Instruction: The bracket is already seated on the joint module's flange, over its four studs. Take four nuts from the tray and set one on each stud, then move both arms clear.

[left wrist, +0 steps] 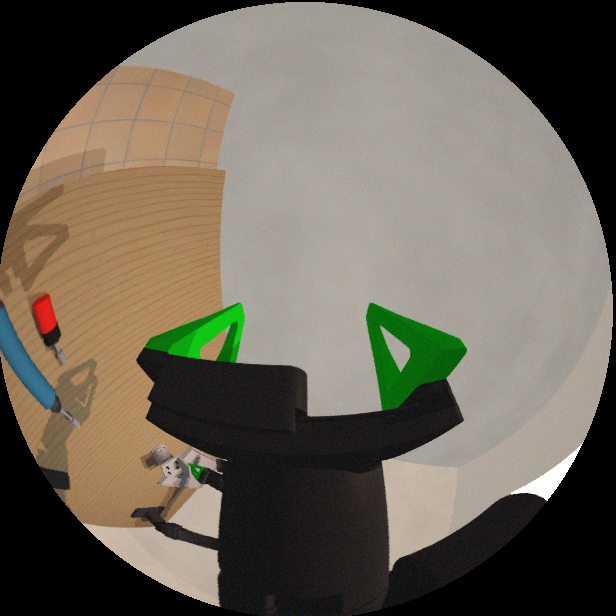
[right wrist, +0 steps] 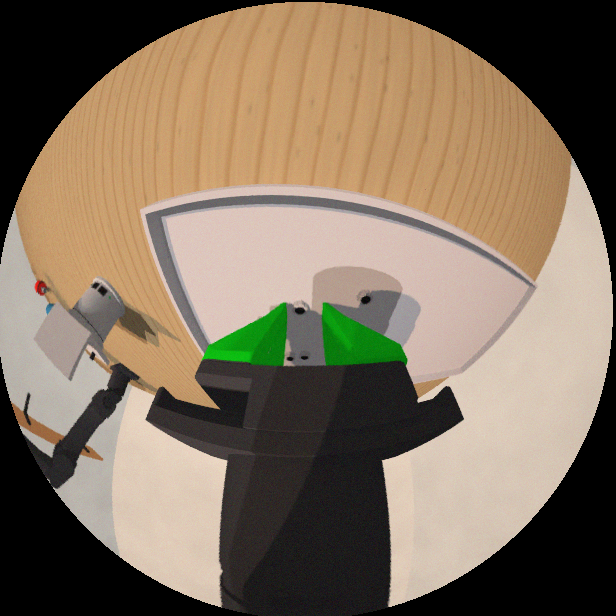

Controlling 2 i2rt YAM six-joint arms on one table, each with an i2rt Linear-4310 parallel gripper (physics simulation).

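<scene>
In the right wrist view the pale tray [right wrist: 321,270] lies on the wooden table. My right gripper [right wrist: 304,316] is low over the tray with its green fingers close together and nothing between them. One nut [right wrist: 298,310] lies on the tray floor at the fingertips. Two nuts [right wrist: 295,357] lie further back between the fingers. Another nut [right wrist: 364,298] lies to the right. The grey joint module [right wrist: 100,304] with its bracket [right wrist: 60,339] stands far left. My left gripper [left wrist: 304,339] is wide open and empty, raised and facing the grey wall.
A red-handled tool [left wrist: 45,318] and a blue-handled tool [left wrist: 25,362] lie on the wood at the left of the left wrist view. The right arm and its green fingers [left wrist: 196,471] show small at the lower left there. A tiled floor lies beyond the table's far edge.
</scene>
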